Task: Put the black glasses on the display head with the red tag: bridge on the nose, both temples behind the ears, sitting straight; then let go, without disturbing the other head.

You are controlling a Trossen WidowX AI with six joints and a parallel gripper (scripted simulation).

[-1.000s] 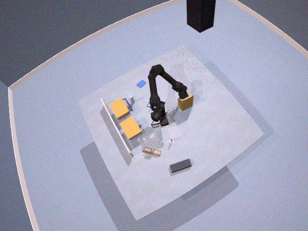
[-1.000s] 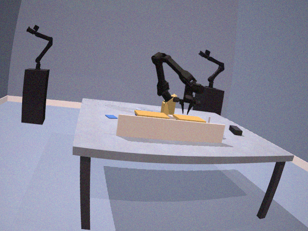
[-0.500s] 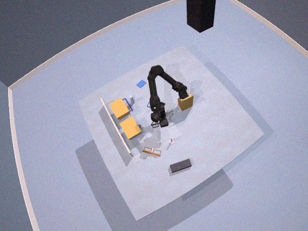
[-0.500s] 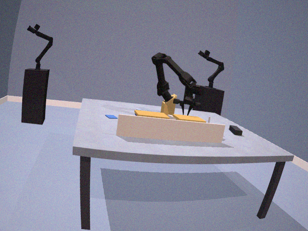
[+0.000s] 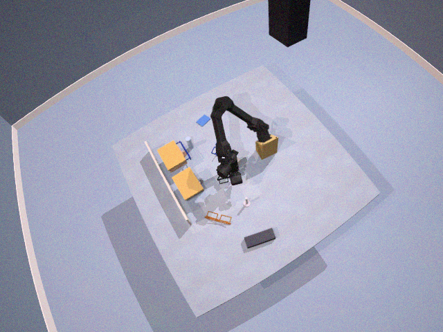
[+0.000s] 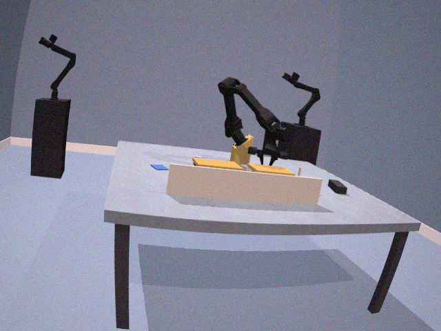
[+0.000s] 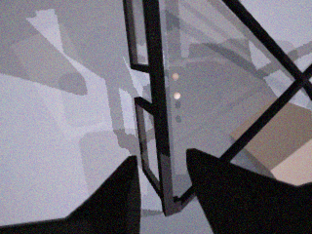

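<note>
Now: gripper tip 70 mm to the left of the white cube, 50 mm past it and 20 mm above it. Also, from my gripper tip: beige board (340 mm ahead, 210 mm to the right, 10 mm above); then black box (380 mm to the left, 100 mm ahead, 30 mm below); then display head (310 mm to the right, 210 mm ahead, 10 mm above).
</note>
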